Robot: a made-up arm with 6 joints. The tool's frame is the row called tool. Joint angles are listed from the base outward.
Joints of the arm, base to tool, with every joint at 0 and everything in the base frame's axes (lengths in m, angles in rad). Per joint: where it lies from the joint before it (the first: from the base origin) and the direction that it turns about. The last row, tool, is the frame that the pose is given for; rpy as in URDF.
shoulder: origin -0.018 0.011 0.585 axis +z
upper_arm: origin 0.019 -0.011 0 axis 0 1 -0.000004
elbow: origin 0.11 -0.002 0.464 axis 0 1 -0.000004
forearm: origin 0.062 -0.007 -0.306 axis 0 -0.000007 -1
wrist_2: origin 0.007 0.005 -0.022 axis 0 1 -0.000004
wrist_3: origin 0.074 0.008 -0.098 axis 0 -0.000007 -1
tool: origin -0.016 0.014 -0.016 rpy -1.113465 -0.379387 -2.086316
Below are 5 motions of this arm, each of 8 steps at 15 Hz.
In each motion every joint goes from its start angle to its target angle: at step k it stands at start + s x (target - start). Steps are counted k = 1, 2, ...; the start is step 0. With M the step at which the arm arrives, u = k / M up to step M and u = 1 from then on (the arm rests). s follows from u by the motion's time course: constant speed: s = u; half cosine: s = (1 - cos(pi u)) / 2; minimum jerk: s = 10 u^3 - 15 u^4 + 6 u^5.
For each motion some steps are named. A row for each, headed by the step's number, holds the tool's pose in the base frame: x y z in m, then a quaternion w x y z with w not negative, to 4 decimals.
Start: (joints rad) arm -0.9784 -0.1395 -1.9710 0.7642 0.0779 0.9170
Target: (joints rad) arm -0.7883 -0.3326 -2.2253 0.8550 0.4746 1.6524
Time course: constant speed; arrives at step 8
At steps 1, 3, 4, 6, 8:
1: 0.1478 -0.2996 1.4256 0.1022 0.8464 0.2692 -0.4480
3: 0.1311 -0.2449 1.4561 0.1365 0.8416 0.3636 -0.3754
4: 0.1204 -0.2175 1.4695 0.1509 0.8327 0.4103 -0.3398
6: 0.0945 -0.1630 1.4925 0.1735 0.8028 0.5017 -0.2715
8: 0.0629 -0.1096 1.5100 0.1874 0.7583 0.5886 -0.2083

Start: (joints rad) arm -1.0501 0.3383 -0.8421 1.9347 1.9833 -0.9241
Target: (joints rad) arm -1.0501 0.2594 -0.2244 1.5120 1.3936 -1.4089
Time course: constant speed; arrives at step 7
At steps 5, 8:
5: 0.2405 -0.2665 0.6263 0.2286 0.3865 0.7588 -0.4718
8: 0.1892 -0.1999 0.5988 0.2110 0.2909 0.7795 -0.5130

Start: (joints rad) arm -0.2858 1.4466 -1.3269 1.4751 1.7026 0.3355
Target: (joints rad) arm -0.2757 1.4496 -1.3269 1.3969 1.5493 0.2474
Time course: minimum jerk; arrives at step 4
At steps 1, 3, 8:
1: 0.5164 -0.0452 0.1484 0.3907 0.2044 -0.8973 0.0188
3: 0.5061 -0.0441 0.1352 0.3783 0.2149 -0.8955 0.0942
8: 0.5048 -0.0441 0.1335 0.3761 0.2165 -0.8949 0.1040

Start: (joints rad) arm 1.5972 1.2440 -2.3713 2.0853 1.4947 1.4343
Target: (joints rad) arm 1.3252 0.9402 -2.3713 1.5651 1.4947 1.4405
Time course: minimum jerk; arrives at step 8
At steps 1, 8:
1: -0.0913 0.9437 0.5773 0.2915 0.7995 -0.5066 0.1382
8: 0.1204 0.8934 0.8022 0.0665 0.7357 -0.6203 0.2639

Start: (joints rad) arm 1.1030 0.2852 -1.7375 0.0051 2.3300 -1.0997
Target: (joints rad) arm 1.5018 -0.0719 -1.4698 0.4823 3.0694 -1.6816
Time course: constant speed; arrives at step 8
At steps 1, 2, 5, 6, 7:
1: 0.1967 0.4717 0.9330 0.5890 -0.7808 -0.0212 0.2072
2: 0.1592 0.4574 0.9513 0.5694 -0.7695 -0.0127 0.2888
5: 0.0635 0.3992 1.0049 0.4768 -0.7078 0.0172 0.5210
6: 0.0381 0.3757 1.0219 0.4345 -0.6789 0.0292 0.5912
7: 0.0164 0.3507 1.0381 0.3867 -0.6465 0.0425 0.6563

